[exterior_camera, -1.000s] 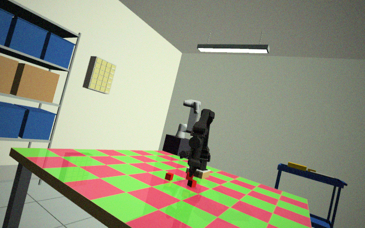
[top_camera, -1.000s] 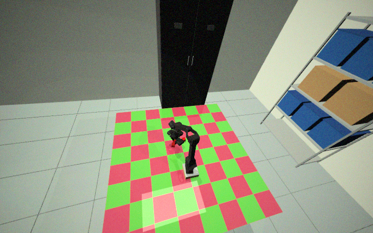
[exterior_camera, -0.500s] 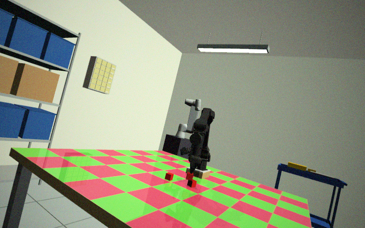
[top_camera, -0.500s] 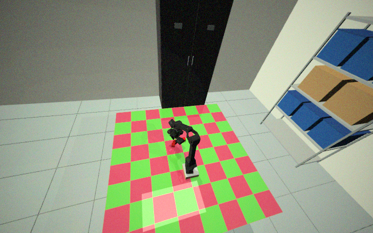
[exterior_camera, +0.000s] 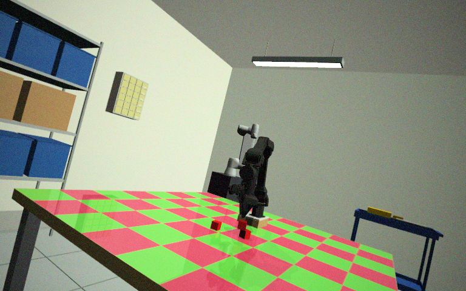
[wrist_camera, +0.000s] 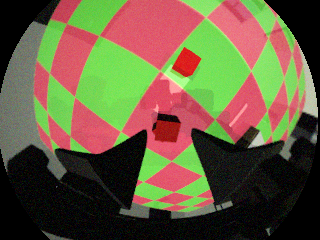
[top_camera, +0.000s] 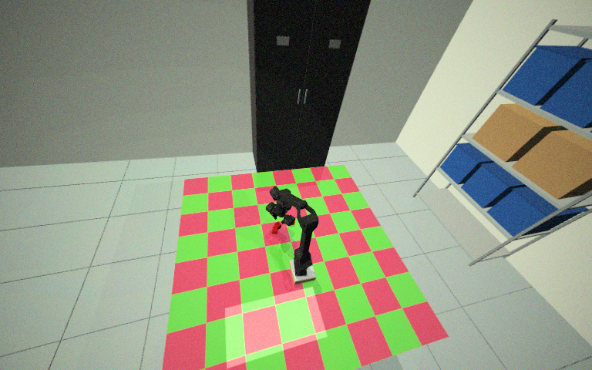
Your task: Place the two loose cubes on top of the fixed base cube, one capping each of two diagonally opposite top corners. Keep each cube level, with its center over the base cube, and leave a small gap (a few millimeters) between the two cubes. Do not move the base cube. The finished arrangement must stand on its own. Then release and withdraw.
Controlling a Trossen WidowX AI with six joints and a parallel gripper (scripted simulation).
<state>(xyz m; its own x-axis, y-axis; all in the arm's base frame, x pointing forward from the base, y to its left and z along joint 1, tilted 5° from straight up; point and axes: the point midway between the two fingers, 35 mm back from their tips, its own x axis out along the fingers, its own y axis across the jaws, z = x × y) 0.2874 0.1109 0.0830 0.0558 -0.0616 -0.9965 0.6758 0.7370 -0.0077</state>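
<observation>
Right now my gripper tip is 4 cm above the red cube, 1 cm to the right of it and 1 cm past it.
</observation>
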